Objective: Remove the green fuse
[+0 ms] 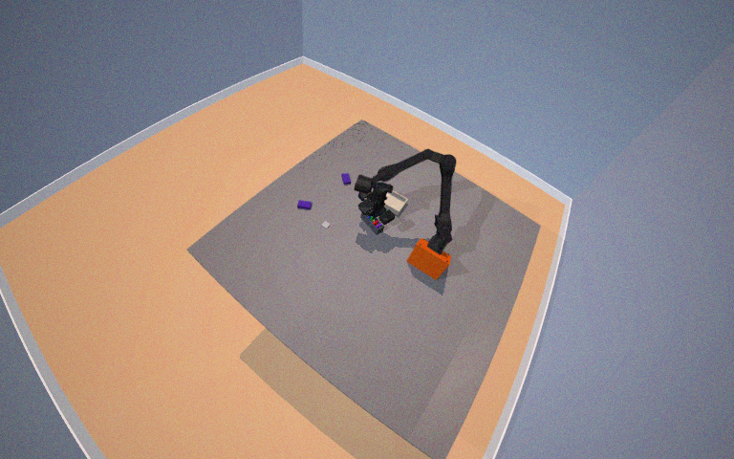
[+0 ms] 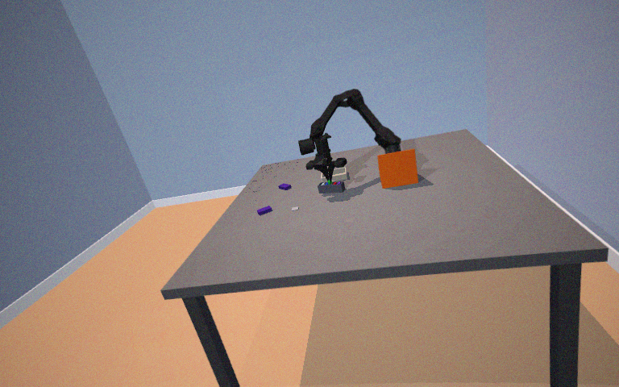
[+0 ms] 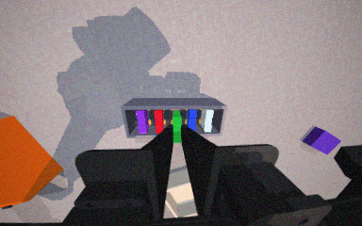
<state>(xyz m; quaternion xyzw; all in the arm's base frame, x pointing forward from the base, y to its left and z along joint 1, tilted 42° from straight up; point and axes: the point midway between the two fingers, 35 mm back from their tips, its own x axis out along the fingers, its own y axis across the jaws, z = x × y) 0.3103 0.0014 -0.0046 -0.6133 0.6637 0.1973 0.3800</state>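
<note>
Now: gripper tip 170 mm to the left of the white tray and 50 mm above it. The rest, counted from my gripper tip: green fuse (10 mm below).
</note>
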